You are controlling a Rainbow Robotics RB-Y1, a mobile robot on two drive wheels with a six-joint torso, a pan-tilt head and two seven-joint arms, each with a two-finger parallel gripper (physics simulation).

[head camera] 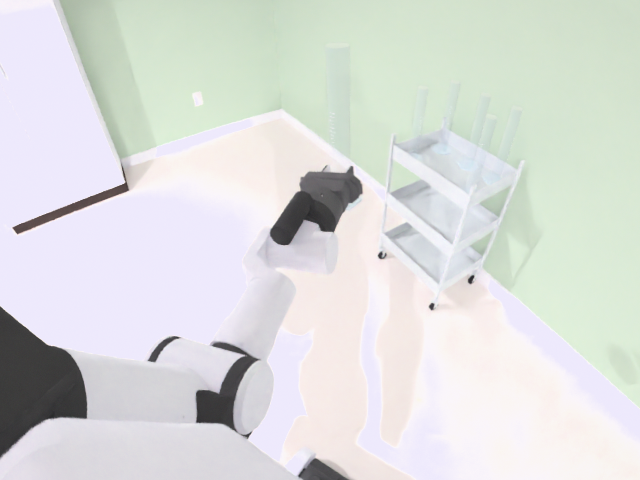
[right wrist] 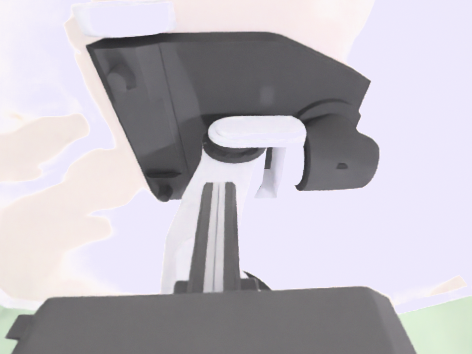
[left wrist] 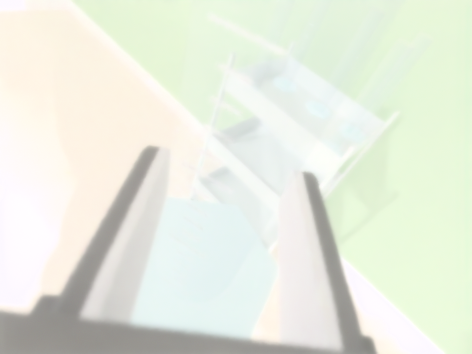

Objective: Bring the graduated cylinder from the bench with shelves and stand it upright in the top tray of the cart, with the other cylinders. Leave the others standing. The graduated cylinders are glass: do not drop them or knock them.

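Places are measured from the robot's base along level axes (x ahead, y left, z up), in metres.
Where they show: left gripper, fingertip midpoint: (head camera: 340, 169) (left wrist: 228, 177); right gripper, fingertip midpoint: (right wrist: 220, 192).
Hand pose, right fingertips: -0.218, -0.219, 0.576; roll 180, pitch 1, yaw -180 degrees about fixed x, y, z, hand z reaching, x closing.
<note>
Each offset is from my right fingertips to the top centre of the thing, as dx, dy, dz. Level surfaces: height alone.
My left gripper (head camera: 339, 169) (left wrist: 228, 177) is shut on a clear graduated cylinder {+0.638, +0.587, +0.761} (head camera: 338, 98), which stands upright between its fingers. In the left wrist view the cylinder's pale blue base (left wrist: 210, 270) shows between the fingers. The white three-tier cart (head camera: 431, 175) (left wrist: 280, 120) is to the right of the held cylinder in the head view, apart from it. Several clear cylinders, one of them here {+1.597, +0.600, +0.422} (head camera: 452, 105), stand upright in its top tray. My right gripper (right wrist: 220, 192) is shut and empty, its fingers together. The bench with shelves does not show in the head view.
A green wall (head camera: 568, 155) runs close behind the cart. A white cabinet-like block (head camera: 56, 113) with a dark base edge stands at the upper left of the head view. The pale floor {dz -0.576} (head camera: 330, 361) stretches in front of the cart. A wall socket (head camera: 197, 99) is on the far wall.
</note>
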